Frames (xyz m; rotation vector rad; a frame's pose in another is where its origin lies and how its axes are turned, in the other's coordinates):
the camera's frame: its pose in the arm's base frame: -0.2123 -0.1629 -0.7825 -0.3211 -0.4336 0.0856
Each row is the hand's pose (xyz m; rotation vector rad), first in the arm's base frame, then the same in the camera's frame.
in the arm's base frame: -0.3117 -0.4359 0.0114 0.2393 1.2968 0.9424
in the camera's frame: 0.1860 -0.5138 0.6451 0.7772 1.5080 1.0590
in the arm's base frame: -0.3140 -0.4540 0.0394 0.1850 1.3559 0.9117
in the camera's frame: 0.1924 -0.5399 0.6649 0.7157 1.5744 1.0515
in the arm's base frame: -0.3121 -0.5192 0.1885 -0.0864 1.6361 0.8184
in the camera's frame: 0.2439 -0.6498 0.7733 0.4103 1.8693 1.0747
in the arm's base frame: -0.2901 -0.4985 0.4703 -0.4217 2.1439 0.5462
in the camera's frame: 0.3793 -0.7217 1.0117 -0.0307 2.4084 0.9857
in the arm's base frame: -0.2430 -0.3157 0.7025 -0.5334 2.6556 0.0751
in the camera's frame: 0.5418 -0.6245 1.2433 -0.3228 2.9896 0.6461
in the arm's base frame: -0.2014 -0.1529 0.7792 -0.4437 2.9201 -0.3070
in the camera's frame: 0.6344 -0.4958 1.3382 0.3248 -2.8969 -0.2484
